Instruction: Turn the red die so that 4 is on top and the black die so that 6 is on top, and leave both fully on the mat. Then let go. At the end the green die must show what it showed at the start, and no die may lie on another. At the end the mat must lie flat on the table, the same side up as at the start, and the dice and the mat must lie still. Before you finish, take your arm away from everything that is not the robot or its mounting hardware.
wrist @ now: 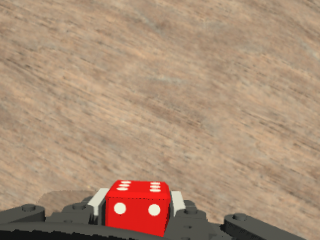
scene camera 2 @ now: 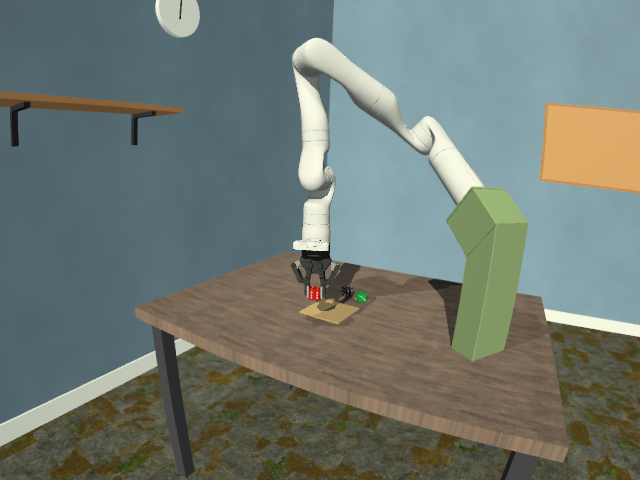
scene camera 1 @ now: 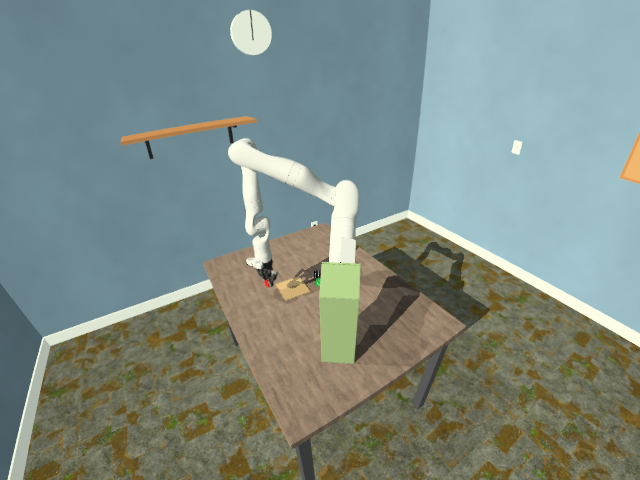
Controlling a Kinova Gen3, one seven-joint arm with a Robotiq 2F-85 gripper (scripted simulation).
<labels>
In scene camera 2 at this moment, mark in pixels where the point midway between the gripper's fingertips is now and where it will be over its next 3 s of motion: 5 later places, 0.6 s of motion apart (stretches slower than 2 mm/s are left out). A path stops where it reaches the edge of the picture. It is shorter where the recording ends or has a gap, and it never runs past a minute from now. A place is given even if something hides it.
My gripper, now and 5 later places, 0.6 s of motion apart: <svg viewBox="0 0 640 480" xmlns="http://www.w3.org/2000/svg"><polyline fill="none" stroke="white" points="314,297 314,295 340,285 345,282 342,292 342,309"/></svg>
</labels>
